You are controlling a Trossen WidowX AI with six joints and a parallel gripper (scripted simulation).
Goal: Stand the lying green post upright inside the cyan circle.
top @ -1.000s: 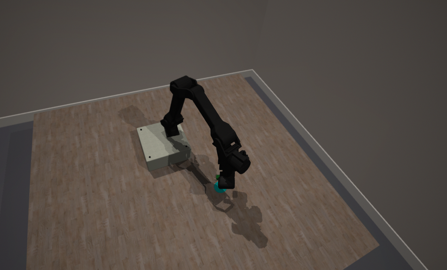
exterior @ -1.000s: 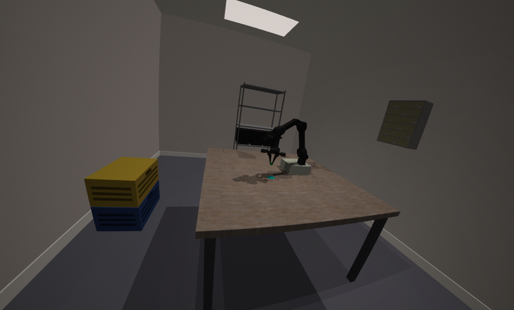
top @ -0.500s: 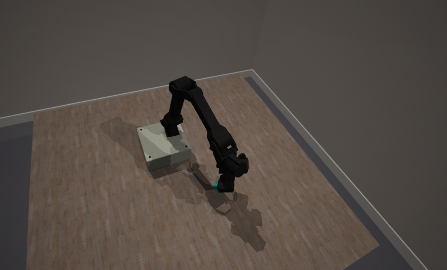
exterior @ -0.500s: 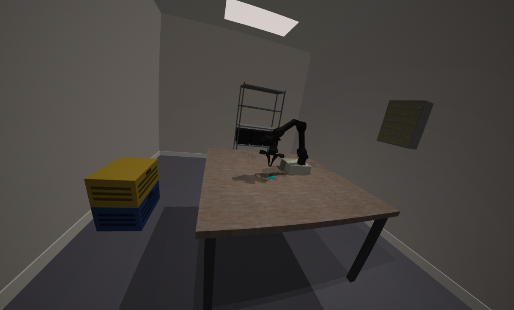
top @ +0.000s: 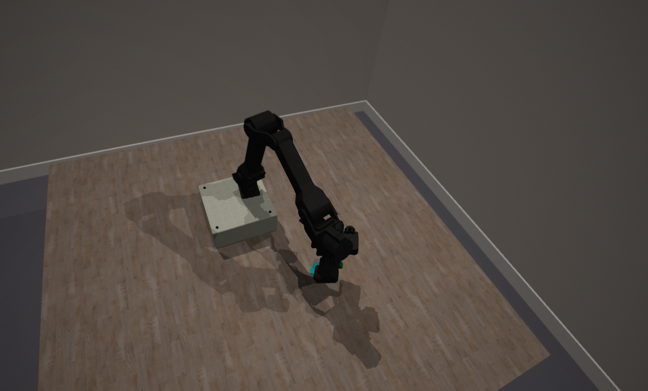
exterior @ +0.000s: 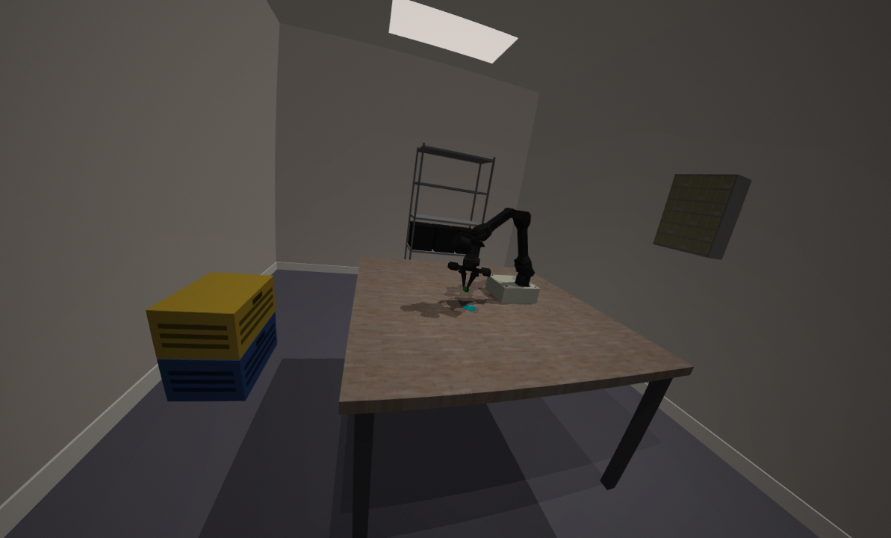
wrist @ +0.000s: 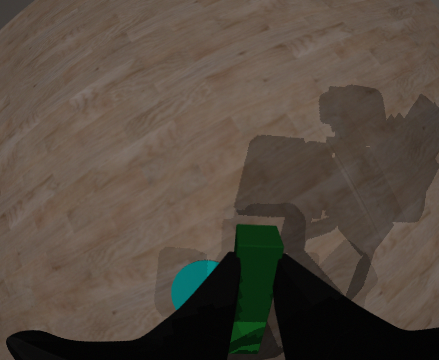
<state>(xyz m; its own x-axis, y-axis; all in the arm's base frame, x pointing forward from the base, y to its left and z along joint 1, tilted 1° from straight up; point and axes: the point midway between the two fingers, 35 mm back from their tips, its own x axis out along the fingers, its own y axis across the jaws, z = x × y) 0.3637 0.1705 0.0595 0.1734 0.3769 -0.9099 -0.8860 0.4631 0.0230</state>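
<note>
The cyan circle is 50 mm behind my gripper tip, 30 mm to the right of it and 110 mm below it. Round my gripper tip: green post 10 mm behind, 20 mm to the right, 10 mm below.
</note>
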